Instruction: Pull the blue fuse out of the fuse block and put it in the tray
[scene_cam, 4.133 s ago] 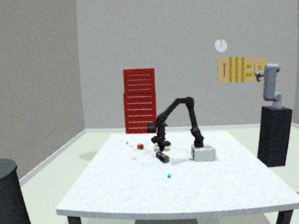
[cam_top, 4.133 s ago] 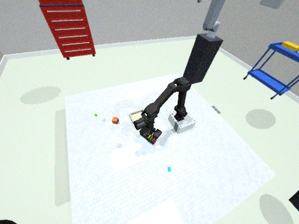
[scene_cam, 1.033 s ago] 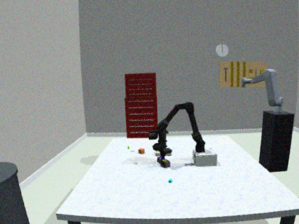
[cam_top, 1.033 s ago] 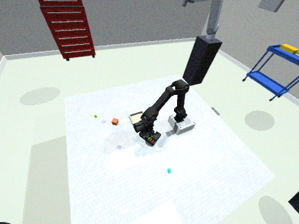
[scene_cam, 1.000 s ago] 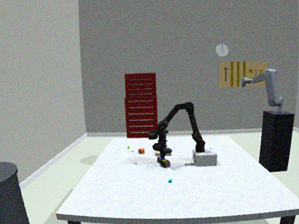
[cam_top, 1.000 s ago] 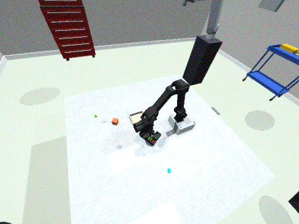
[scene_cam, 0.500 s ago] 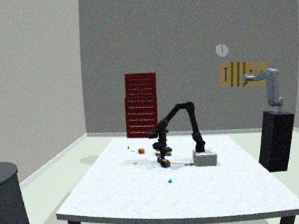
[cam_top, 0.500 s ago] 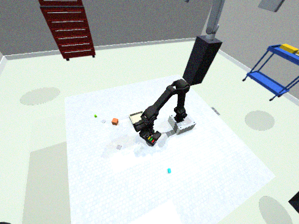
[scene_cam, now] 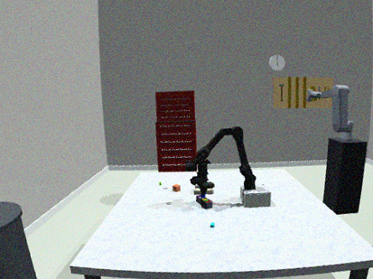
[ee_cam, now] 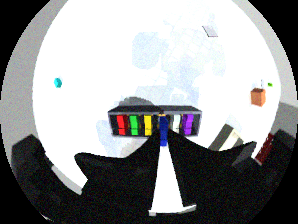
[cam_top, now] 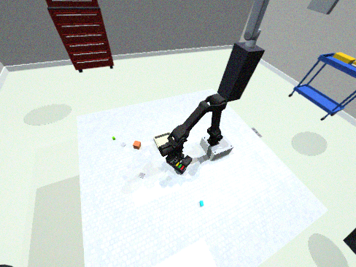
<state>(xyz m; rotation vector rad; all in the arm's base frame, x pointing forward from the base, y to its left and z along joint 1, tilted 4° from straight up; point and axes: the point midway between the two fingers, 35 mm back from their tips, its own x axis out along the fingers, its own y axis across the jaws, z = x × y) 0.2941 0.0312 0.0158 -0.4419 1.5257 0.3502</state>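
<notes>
The cream tray lies 200 mm to the right of my gripper tip and 60 mm below it. From my gripper tip the other things lie so: cyan piece 50 mm behind, 280 mm to the left, 50 mm below; then blue fuse 10 mm below; then orange cube 190 mm ahead, 230 mm to the right, 40 mm below.
</notes>
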